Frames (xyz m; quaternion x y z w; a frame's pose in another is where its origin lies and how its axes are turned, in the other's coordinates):
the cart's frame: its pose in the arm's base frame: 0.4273 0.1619 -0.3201 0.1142 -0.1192 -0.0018 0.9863
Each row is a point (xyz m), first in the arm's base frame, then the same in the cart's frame.
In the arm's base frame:
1: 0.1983 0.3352 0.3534
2: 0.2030 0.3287 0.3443
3: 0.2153 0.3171 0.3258
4: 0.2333 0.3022 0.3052
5: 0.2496 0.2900 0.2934
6: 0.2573 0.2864 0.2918
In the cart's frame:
1: -0.0697 0.3262 0.6518
2: -0.0671 0.3177 0.6435
3: -0.0591 0.3019 0.6257
4: -0.0460 0.2824 0.6054
5: -0.0326 0.2674 0.5931
6: -0.0254 0.2634 0.5906

